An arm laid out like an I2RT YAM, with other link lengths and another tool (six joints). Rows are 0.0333 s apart.
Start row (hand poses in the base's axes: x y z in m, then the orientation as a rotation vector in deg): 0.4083 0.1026 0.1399 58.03 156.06 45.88
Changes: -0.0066 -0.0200 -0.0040 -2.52 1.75 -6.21; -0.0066 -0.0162 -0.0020 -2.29 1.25 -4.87; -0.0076 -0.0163 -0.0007 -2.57 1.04 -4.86; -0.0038 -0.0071 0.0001 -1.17 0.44 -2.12; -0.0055 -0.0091 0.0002 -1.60 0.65 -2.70; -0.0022 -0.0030 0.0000 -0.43 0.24 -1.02; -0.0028 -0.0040 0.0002 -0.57 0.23 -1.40; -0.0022 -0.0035 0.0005 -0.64 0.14 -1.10; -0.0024 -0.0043 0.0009 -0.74 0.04 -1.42; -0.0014 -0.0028 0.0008 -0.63 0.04 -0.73; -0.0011 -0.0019 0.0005 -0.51 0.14 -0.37; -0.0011 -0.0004 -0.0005 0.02 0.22 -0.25; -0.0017 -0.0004 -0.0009 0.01 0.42 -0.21; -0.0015 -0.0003 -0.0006 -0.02 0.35 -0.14
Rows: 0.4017 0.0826 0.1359 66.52 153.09 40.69; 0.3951 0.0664 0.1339 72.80 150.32 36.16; 0.3875 0.0501 0.1332 78.62 147.08 31.32; 0.3837 0.0430 0.1333 81.06 145.56 29.14; 0.3782 0.0339 0.1335 84.11 143.60 26.17; 0.3760 0.0309 0.1335 85.30 142.86 25.28; 0.3732 0.0269 0.1337 86.87 141.75 24.15; 0.3710 0.0234 0.1342 87.99 140.80 23.04; 0.3686 0.0191 0.1351 89.37 139.47 21.81; 0.3672 0.0163 0.1359 89.98 138.75 20.85; 0.3661 0.0144 0.1364 90.27 138.43 20.04; 0.3650 0.0140 0.1359 90.69 138.38 19.86; 0.3633 0.0136 0.1350 91.17 138.51 19.54; 0.3618 0.0133 0.1344 91.52 138.64 19.24
